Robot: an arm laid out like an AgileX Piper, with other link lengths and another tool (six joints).
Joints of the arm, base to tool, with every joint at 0 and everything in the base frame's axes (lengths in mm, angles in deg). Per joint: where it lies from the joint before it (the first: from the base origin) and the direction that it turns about. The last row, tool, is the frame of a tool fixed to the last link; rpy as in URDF.
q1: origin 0 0 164.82 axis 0 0 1
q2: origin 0 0 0 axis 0 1 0
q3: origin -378.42 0 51.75 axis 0 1 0
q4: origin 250.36 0 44.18 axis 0.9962 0 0.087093
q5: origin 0 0 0 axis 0 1 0
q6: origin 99.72 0 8.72 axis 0.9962 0 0.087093
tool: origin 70.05 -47 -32.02 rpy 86.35 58.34 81.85
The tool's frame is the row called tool.
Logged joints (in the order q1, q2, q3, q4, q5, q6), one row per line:
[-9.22, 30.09, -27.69, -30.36, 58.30, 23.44]
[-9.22, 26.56, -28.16, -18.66, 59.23, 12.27]
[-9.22, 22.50, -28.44, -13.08, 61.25, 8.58]
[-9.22, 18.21, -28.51, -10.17, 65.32, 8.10]
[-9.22, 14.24, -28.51, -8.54, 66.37, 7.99]
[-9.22, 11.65, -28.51, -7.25, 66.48, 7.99]
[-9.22, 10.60, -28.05, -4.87, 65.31, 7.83]
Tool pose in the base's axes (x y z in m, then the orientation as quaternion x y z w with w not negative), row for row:
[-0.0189, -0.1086, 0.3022, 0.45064, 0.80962, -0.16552, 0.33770]
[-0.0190, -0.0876, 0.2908, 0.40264, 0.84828, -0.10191, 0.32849]
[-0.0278, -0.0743, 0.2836, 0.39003, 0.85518, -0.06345, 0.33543]
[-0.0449, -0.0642, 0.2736, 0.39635, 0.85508, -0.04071, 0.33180]
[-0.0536, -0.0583, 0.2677, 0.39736, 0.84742, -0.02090, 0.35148]
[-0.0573, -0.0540, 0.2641, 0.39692, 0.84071, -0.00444, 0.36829]
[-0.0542, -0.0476, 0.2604, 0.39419, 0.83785, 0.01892, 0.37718]
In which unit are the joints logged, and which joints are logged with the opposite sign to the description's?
The joints are logged in degrees. Opposite sign: none.
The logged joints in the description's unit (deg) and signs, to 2 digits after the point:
[-9.22, 30.09, -27.69, -30.36, 58.30, 23.44]
[-9.22, 26.56, -28.16, -18.66, 59.23, 12.27]
[-9.22, 22.50, -28.44, -13.08, 61.25, 8.58]
[-9.22, 18.21, -28.51, -10.17, 65.32, 8.10]
[-9.22, 14.24, -28.51, -8.54, 66.37, 7.99]
[-9.22, 11.65, -28.51, -7.25, 66.48, 7.99]
[-9.22, 10.60, -28.05, -4.87, 65.31, 7.83]

